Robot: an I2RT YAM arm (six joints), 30 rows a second.
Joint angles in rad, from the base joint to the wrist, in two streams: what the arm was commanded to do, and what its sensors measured. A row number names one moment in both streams.
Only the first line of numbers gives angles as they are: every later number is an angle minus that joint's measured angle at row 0.
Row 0, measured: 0.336, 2.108, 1.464, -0.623, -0.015, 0.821
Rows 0 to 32, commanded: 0.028, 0.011, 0.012, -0.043, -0.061, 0.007; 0.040, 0.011, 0.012, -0.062, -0.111, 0.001; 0.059, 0.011, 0.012, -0.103, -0.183, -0.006; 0.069, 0.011, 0.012, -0.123, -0.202, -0.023; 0.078, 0.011, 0.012, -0.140, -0.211, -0.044; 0.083, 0.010, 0.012, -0.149, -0.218, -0.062; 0.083, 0.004, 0.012, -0.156, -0.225, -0.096; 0.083, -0.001, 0.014, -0.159, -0.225, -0.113; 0.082, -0.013, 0.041, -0.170, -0.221, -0.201; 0.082, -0.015, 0.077, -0.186, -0.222, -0.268; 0.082, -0.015, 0.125, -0.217, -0.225, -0.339; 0.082, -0.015, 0.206, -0.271, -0.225, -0.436; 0.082, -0.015, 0.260, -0.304, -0.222, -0.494; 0.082, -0.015, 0.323, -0.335, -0.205, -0.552; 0.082, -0.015, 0.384, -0.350, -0.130, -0.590; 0.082, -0.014, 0.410, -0.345, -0.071, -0.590; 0.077, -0.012, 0.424, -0.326, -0.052, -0.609; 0.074, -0.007, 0.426, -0.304, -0.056, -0.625; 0.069, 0.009, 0.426, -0.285, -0.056, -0.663; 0.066, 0.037, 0.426, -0.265, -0.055, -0.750; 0.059, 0.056, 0.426, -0.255, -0.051, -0.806; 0.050, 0.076, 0.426, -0.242, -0.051, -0.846; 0.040, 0.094, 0.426, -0.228, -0.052, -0.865; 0.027, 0.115, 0.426, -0.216, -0.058, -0.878; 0.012, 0.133, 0.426, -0.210, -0.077, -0.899; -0.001, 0.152, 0.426, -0.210, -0.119, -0.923; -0.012, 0.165, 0.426, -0.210, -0.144, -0.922; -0.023, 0.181, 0.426, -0.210, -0.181, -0.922; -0.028, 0.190, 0.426, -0.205, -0.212, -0.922; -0.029, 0.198, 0.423, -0.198, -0.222, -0.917; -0.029, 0.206, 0.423, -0.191, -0.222, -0.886; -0.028, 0.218, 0.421, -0.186, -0.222, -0.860; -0.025, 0.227, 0.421, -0.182, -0.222, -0.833
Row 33, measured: -0.033, 0.191, 0.416, -0.192, -0.185, -0.891
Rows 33 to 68, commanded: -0.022, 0.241, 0.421, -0.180, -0.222, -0.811; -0.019, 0.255, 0.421, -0.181, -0.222, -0.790; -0.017, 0.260, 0.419, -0.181, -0.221, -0.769; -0.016, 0.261, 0.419, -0.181, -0.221, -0.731; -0.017, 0.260, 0.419, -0.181, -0.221, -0.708; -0.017, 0.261, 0.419, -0.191, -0.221, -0.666; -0.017, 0.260, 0.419, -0.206, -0.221, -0.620; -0.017, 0.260, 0.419, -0.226, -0.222, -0.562; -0.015, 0.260, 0.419, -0.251, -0.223, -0.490; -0.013, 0.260, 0.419, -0.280, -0.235, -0.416; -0.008, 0.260, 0.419, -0.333, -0.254, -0.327; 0.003, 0.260, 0.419, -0.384, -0.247, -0.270; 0.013, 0.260, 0.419, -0.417, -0.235, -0.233; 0.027, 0.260, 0.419, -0.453, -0.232, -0.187; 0.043, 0.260, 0.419, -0.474, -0.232, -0.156; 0.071, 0.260, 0.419, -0.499, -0.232, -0.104; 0.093, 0.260, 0.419, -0.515, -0.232, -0.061; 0.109, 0.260, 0.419, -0.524, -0.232, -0.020; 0.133, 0.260, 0.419, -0.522, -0.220, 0.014; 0.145, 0.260, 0.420, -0.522, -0.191, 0.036; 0.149, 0.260, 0.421, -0.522, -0.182, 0.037; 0.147, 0.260, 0.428, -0.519, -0.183, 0.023; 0.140, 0.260, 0.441, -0.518, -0.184, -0.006; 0.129, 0.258, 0.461, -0.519, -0.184, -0.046; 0.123, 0.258, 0.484, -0.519, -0.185, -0.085; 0.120, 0.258, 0.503, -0.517, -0.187, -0.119; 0.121, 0.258, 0.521, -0.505, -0.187, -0.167; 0.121, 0.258, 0.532, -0.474, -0.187, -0.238; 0.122, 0.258, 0.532, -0.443, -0.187, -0.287; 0.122, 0.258, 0.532, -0.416, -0.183, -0.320; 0.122, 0.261, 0.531, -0.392, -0.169, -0.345; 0.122, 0.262, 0.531, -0.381, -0.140, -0.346; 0.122, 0.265, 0.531, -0.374, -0.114, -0.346; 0.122, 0.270, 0.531, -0.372, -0.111, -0.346; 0.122, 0.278, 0.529, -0.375, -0.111, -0.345; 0.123, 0.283, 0.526, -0.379, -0.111, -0.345
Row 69, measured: 0.122, 0.252, 0.514, -0.374, -0.150, -0.321
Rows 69 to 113, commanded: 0.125, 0.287, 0.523, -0.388, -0.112, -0.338; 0.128, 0.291, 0.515, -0.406, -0.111, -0.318; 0.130, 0.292, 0.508, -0.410, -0.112, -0.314; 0.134, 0.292, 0.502, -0.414, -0.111, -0.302; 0.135, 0.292, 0.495, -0.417, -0.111, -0.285; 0.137, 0.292, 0.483, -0.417, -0.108, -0.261; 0.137, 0.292, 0.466, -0.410, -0.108, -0.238; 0.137, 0.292, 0.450, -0.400, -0.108, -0.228; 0.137, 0.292, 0.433, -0.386, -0.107, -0.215; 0.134, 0.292, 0.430, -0.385, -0.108, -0.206; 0.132, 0.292, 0.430, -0.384, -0.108, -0.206; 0.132, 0.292, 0.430, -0.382, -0.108, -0.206; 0.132, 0.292, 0.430, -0.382, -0.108, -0.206; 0.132, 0.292, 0.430, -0.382, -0.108, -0.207; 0.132, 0.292, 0.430, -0.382, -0.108, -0.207; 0.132, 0.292, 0.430, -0.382, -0.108, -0.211; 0.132, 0.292, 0.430, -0.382, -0.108, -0.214; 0.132, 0.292, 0.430, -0.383, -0.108, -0.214; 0.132, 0.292, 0.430, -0.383, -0.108, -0.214; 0.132, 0.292, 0.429, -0.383, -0.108, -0.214; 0.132, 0.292, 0.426, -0.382, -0.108, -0.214; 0.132, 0.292, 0.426, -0.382, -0.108, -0.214; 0.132, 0.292, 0.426, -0.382, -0.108, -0.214; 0.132, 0.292, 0.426, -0.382, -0.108, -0.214; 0.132, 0.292, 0.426, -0.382, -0.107, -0.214; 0.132, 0.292, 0.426, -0.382, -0.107, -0.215; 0.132, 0.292, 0.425, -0.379, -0.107, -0.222; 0.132, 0.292, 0.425, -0.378, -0.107, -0.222; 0.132, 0.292, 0.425, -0.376, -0.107, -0.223; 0.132, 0.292, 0.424, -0.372, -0.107, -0.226; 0.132, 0.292, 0.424, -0.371, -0.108, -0.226; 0.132, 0.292, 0.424, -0.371, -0.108, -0.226; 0.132, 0.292, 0.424, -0.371, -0.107, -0.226; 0.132, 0.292, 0.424, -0.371, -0.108, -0.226; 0.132, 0.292, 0.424, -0.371, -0.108, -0.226; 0.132, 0.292, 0.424, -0.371, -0.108, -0.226; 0.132, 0.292, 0.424, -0.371, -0.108, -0.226; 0.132, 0.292, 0.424, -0.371, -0.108, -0.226; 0.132, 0.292, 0.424, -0.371, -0.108, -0.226; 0.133, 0.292, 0.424, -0.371, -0.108, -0.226; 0.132, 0.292, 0.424, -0.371, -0.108, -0.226; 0.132, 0.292, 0.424, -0.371, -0.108, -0.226; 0.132, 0.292, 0.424, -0.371, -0.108, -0.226; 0.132, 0.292, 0.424, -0.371, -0.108, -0.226; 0.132, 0.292, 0.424, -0.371, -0.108, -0.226
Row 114, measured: 0.130, 0.260, 0.463, -0.368, -0.152, -0.224
